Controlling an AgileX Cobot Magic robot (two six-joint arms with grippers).
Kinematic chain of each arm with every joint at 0, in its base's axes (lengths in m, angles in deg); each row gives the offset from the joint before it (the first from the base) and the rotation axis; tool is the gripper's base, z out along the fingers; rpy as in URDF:
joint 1: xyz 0 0 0.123 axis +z
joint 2: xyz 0 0 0 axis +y
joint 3: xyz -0.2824 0 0.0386 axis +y
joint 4: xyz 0.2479 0 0.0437 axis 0.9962 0 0.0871
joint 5: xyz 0 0 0 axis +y
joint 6: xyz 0.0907 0 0.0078 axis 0.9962 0 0.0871
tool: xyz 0 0 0 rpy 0 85 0
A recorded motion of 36 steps. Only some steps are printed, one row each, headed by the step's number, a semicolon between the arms.
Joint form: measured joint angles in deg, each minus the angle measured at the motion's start. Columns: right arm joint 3, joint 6, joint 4, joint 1, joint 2, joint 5; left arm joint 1, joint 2, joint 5, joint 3, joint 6, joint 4.
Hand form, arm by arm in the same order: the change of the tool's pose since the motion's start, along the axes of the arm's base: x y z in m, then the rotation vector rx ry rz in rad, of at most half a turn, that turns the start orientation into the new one. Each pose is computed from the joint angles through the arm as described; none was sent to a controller.
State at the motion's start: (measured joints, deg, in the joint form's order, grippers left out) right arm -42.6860 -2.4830 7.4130 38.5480 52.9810 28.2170; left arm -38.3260 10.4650 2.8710 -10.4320 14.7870 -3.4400
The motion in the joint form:
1: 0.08 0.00 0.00 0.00 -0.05 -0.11; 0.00 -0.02 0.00 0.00 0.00 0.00
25: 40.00 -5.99 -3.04 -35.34 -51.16 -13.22; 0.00 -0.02 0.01 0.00 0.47 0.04
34: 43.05 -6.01 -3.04 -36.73 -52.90 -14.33; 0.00 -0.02 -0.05 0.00 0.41 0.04
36: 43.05 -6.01 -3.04 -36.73 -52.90 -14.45; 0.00 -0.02 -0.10 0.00 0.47 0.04
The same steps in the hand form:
1: -0.0001 -0.0001 -0.0001 0.0008 -0.0011 -0.0002; 0.0000 0.0000 0.0000 -0.0002 -0.0003 0.0000
25: -0.0880 -0.1168 -0.1169 0.0114 -0.4604 -0.5920; 0.0000 0.0000 0.0000 0.0069 -0.0057 0.0004
34: -0.0882 -0.1183 -0.1315 0.0041 -0.4578 -0.6171; 0.0000 0.0000 0.0001 0.0054 -0.0058 0.0004
36: -0.0882 -0.1183 -0.1313 0.0048 -0.4598 -0.6173; 0.0000 0.0000 0.0002 0.0057 -0.0072 0.0005

